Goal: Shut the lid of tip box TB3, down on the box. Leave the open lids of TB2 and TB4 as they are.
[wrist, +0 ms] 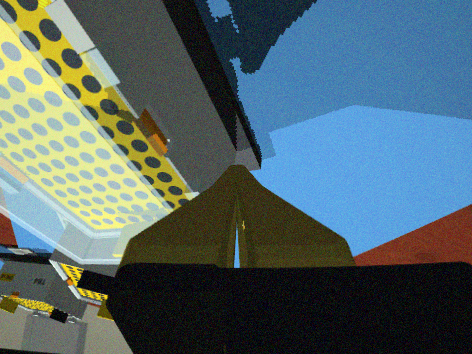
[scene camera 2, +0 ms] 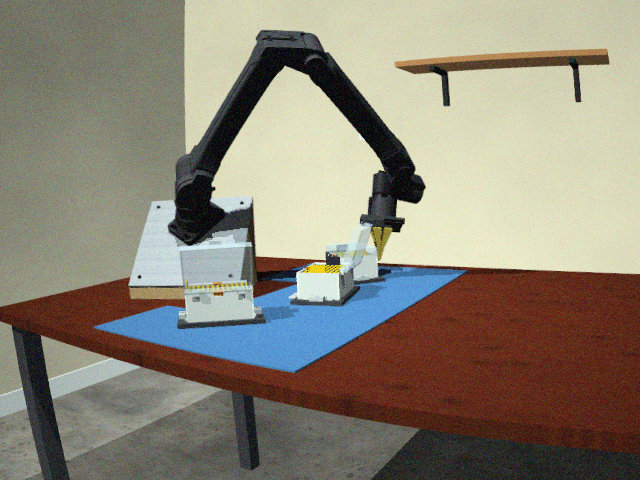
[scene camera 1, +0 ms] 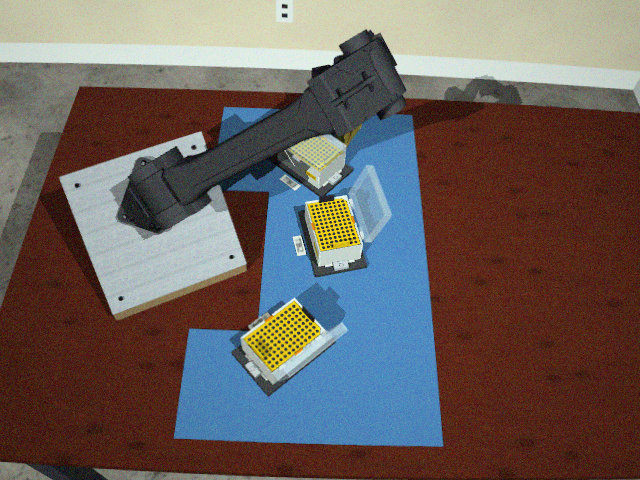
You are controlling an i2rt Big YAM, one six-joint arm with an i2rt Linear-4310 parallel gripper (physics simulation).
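Where they show: gripper, between the fingertips: [wrist: 236,176] [scene camera 2: 378,260] [scene camera 1: 342,149]; arm's base, origin of its link: [scene camera 2: 197,222] [scene camera 1: 150,195].
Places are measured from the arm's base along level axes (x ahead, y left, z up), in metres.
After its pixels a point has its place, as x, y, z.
TB3, the far white tip box [scene camera 1: 333,170] @[0.324, 0.198, -0.121] [scene camera 2: 370,267] @[0.336, 0.214, -0.118] [wrist: 165,177] @[0.308, 0.258, -0.082], has its clear lid [scene camera 1: 316,149] @[0.285, 0.209, -0.073] [wrist: 55,145] @[0.275, 0.261, -0.073] over the yellow tip rack. The lid looks tilted, its label side slightly raised; the exact gap is hard to tell. My gripper [scene camera 1: 352,135] [scene camera 2: 380,256] @[0.340, 0.248, -0.107] [wrist: 236,176] @[0.340, 0.248, -0.107] is shut and empty, pointing down beside the hinge side of TB3, with its tips near box-top height. Contact with the lid is not visible. TB2, the middle box [scene camera 1: 333,224] [scene camera 2: 319,285] @[0.354, -0.016, -0.114], has its lid [scene camera 1: 370,205] @[0.400, 0.062, -0.055] open. TB4, the front box [scene camera 1: 281,335] [scene camera 2: 219,305] @[0.293, -0.233, -0.115], has its lid [scene camera 2: 216,263] @[0.320, -0.259, -0.035] upright.
The boxes sit on dark bases on a blue mat [scene camera 1: 382,392] @[0.443, -0.269, -0.150] [scene camera 2: 289,341] @[0.458, -0.250, -0.150]. The arm's pale mounting board [scene camera 1: 170,273] @[0.042, -0.100, -0.098] [scene camera 2: 157,242] @[-0.056, -0.081, -0.038] stands at the left. TB2's open lid rises between TB2 and the gripper in the second scene view. A wall shelf [scene camera 2: 506,60] is at the upper right.
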